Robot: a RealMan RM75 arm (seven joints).
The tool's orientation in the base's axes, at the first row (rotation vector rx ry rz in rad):
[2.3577, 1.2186, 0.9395]
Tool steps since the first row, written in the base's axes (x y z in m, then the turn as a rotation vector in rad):
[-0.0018, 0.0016, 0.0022, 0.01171, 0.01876, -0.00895]
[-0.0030, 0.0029, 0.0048, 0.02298, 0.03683, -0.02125]
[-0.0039, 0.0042, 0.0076, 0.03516, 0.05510, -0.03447]
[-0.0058, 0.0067, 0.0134, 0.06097, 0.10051, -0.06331]
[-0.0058, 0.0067, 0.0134, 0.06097, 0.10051, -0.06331]
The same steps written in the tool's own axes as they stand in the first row. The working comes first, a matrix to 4 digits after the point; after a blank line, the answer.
The tool's axes in the first row as the columns of a matrix, in the base's axes (used below as rounded here):
[0.4183, 0.5989, 0.6829]
[0.8128, -0.5825, 0.0129]
[0.4055, 0.5496, -0.7304]

[0.0014, -0.0008, -0.0028, 0.01652, -0.00883, 0.01478]
[0.0030, -0.0008, -0.0055, 0.03093, -0.01937, 0.03169]
[0.0049, -0.0006, -0.0082, 0.04552, -0.02998, 0.04990]
[0.0085, 0.0000, -0.0137, 0.08153, -0.05683, 0.08917]
[0.0085, 0.0000, -0.0137, 0.08153, -0.05683, 0.08917]

